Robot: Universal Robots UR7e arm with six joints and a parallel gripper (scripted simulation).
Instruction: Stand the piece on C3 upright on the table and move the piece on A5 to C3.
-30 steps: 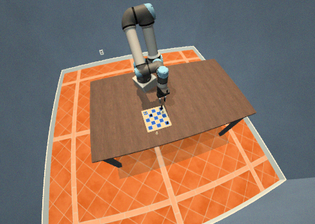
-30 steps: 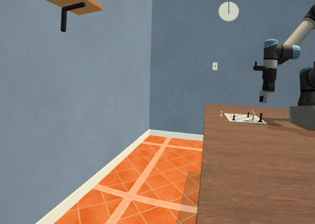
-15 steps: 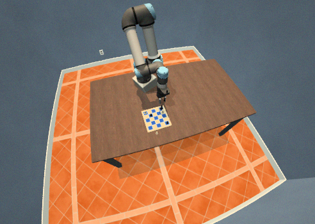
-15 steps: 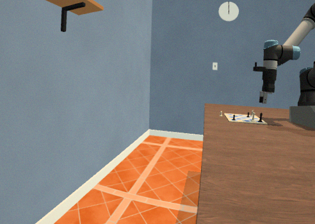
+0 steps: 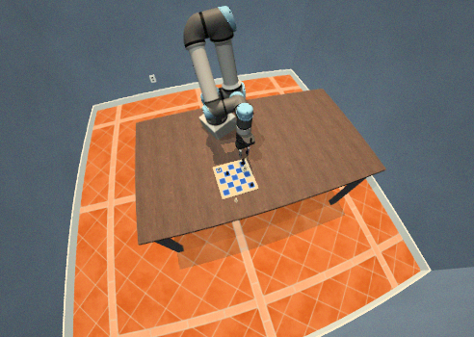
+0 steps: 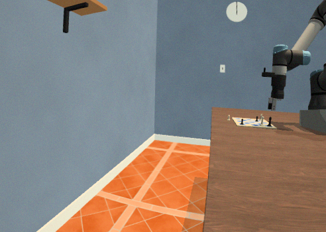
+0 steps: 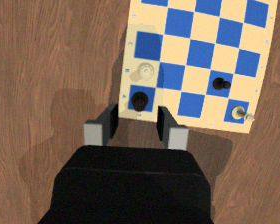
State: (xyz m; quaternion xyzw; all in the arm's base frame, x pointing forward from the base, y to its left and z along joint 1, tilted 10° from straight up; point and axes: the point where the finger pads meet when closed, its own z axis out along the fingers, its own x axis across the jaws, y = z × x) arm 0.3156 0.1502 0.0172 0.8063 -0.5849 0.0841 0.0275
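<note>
Now: hand 80 mm above the tall black piece. Also, from my hand: cream chessboard (110 mm below, 90 mm ahead, 60 mm to the right); then small white piece (240 mm ahead, 100 mm below, 70 mm to the right).
</note>
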